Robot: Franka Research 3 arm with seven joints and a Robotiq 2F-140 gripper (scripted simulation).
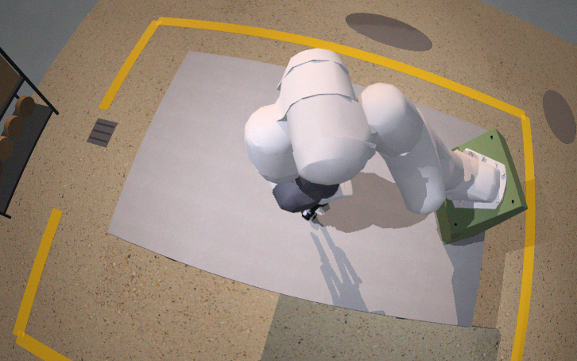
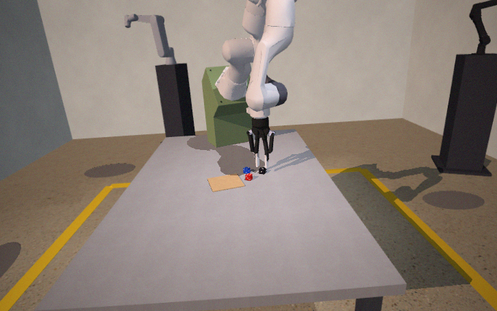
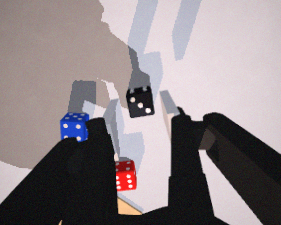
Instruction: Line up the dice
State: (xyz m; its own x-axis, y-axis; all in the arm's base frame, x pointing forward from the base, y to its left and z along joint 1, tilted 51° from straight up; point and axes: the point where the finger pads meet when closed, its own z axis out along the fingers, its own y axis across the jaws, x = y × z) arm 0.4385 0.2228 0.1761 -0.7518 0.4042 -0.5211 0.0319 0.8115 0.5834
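Now: hand 50 mm above the black die. From my hand the other things lie so: red die: 80 mm ahead, 40 mm to the right, 50 mm below; tan mat: 140 mm ahead, 130 mm to the right, 60 mm below; blue die: 10 mm ahead, 70 mm to the right, 50 mm below.
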